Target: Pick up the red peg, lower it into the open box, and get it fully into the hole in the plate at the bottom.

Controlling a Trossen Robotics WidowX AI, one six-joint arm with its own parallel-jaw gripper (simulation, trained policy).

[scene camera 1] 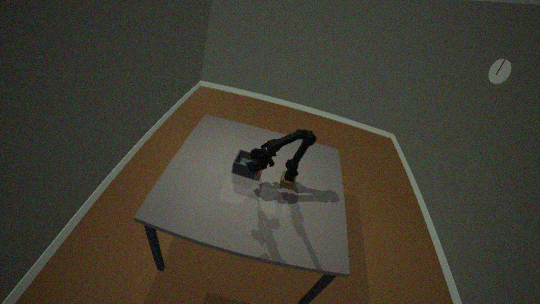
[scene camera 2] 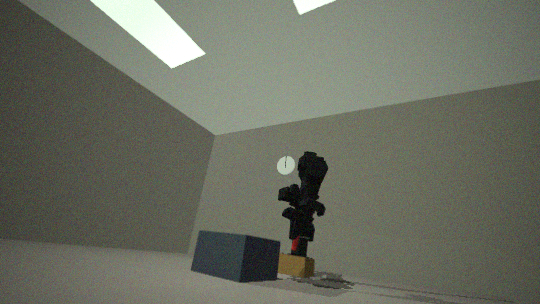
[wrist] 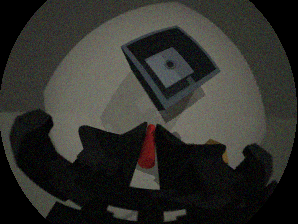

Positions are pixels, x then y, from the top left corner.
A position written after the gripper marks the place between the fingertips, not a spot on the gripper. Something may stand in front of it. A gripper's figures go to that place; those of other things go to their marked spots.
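Labels:
The gripper (wrist: 151, 125) is 10 cm from the lens, while a grey plate (wrist: 168, 68) sits 18 cm from the lens and a dark blue box (wrist: 137, 50) rests 20 cm from the lens.

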